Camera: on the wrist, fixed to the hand. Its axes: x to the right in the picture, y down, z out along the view.
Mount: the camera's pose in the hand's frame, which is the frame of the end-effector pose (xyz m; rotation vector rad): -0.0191 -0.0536 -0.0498 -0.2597 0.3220 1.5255
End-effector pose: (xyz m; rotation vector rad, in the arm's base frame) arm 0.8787 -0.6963 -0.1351 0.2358 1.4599 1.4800
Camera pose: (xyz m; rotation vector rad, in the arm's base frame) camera 0.8783 -0.7546 -0.1832 -0.9680 -1.0354 -2.4769
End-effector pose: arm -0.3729 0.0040 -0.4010 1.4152 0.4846 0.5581
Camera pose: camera -0.4148 0.0271 -0.4596 1.2311 -0.5424 1.9883
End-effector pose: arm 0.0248 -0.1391 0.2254 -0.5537 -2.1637 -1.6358
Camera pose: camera 0.0162 -0.2021 0.1845 -1.3873 -0.7159 -0.9196
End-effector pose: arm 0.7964 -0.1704 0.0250 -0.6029 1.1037 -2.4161
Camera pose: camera 0.7751 -0.0983 0.0332 0.5001 1.2651 -1.0267
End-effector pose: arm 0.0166 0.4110 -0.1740 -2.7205 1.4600 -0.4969
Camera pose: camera 0.0361 0.4636 -0.1233 0.8190 -2.8679 0.5413
